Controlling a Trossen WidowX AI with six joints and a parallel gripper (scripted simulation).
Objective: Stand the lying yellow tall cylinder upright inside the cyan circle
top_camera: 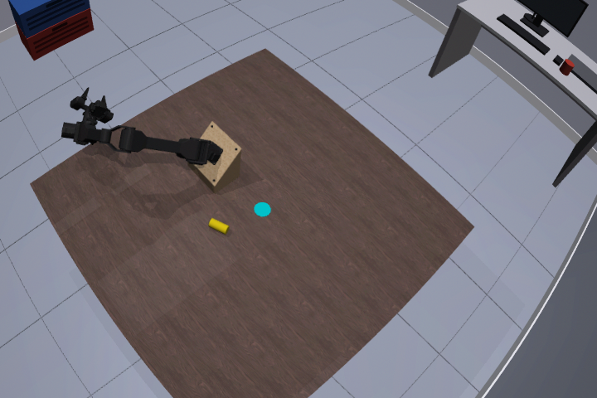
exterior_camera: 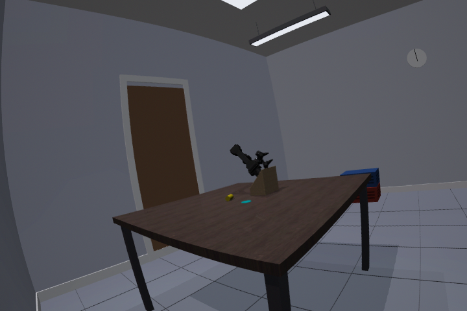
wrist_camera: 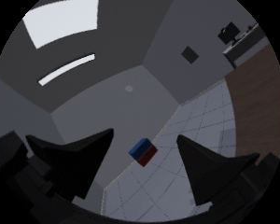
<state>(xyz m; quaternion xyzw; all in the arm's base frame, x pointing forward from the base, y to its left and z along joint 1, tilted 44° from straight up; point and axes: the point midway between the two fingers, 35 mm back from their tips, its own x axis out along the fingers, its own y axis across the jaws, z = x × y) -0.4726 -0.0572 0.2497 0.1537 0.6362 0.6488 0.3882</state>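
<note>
My gripper tip is 70 cm short of the yellow tall cylinder, 3 cm to the right of it and 20 cm above it. Round my gripper tip: cyan circle: 75 cm ahead, 20 cm to the left, 22 cm below.
</note>
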